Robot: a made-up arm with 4 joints.
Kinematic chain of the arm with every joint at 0, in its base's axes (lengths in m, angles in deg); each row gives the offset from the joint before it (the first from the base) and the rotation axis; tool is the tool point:
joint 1: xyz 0 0 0.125 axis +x
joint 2: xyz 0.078 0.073 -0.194 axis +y
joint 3: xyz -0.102 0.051 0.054 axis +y
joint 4: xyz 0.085 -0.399 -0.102 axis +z
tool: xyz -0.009 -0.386 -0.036
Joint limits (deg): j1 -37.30..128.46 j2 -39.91..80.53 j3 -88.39..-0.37 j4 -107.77..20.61
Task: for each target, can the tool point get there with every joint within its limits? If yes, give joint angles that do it. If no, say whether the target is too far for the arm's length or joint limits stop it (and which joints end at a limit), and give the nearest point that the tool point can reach.
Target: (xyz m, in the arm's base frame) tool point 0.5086 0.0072 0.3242
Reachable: no: joint limits stop it (at a limit: joint 1, joint 2, joint 3, joint 4) | nearest point 0.2469 0.3681 0.2276 | short by 0.456 m
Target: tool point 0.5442 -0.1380 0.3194
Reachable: no: joint limits stop it (at a limit: joint 1, joint 3, joint 4) | nearest point 0.3091 -0.5466 0.4627 | short by 0.493 m
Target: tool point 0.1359 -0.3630 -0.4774
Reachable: yes | joints 38.50 -18.11 -7.35 7.19
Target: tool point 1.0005 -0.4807 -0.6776
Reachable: no: too far | nearest point 0.3438 -0.3431 -0.4478 | short by 0.709 m
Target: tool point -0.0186 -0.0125 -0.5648
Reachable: yes | joints 70.12 34.58 -13.76 -10.44
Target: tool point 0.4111 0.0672 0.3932
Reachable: no: joint limits stop it (at a limit: joint 1, joint 2, joint 3, joint 4) | nearest point 0.2469 0.3681 0.2276 | short by 0.381 m
